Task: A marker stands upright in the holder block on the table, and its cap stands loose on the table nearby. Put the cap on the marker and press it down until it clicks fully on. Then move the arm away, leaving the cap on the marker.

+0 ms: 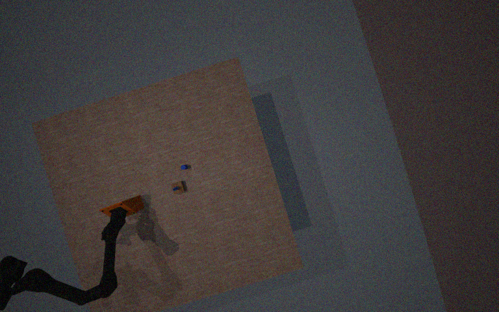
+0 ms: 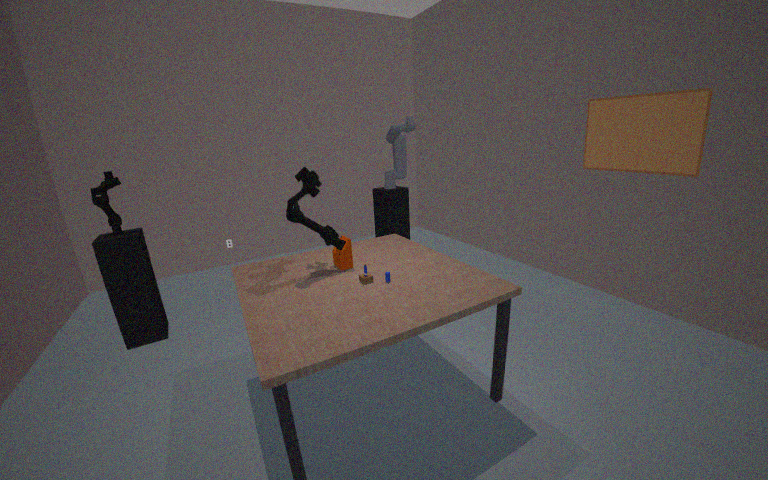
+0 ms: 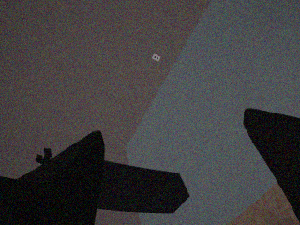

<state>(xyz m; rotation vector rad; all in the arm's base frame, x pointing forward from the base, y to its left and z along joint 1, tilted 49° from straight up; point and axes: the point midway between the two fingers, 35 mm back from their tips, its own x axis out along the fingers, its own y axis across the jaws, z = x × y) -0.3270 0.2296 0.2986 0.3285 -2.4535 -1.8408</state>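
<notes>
Now: gripper tip 75 cm short of the blue cap, 17 cm to the right of it and 47 cm above it. From my gripper tip the other things lie so: holder block: 67 cm ahead, 8 cm to the left, 48 cm below.
</notes>
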